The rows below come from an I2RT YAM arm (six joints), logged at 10 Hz.
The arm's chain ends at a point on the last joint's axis. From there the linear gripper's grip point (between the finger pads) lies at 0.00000 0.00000 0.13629 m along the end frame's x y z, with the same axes.
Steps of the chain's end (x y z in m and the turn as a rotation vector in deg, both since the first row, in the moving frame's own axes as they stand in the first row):
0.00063 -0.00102 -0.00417 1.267 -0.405 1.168
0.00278 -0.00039 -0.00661 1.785 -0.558 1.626
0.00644 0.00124 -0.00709 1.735 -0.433 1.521
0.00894 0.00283 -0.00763 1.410 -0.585 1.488
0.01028 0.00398 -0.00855 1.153 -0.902 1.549
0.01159 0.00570 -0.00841 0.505 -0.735 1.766
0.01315 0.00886 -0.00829 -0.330 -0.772 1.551
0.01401 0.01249 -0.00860 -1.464 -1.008 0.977
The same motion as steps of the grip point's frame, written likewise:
-0.00030 -0.00404 -0.00421 1.267 -0.405 1.168
0.00151 -0.00465 -0.00668 1.785 -0.558 1.626
0.00547 -0.00290 -0.00716 1.735 -0.433 1.521
0.00759 -0.00054 -0.00768 1.410 -0.585 1.488
0.00817 0.00121 -0.00859 1.153 -0.902 1.549
0.00986 0.00447 -0.00843 0.505 -0.735 1.766
0.01130 0.00962 -0.00830 -0.330 -0.772 1.551
0.01158 0.01595 -0.00867 -1.464 -1.008 0.977

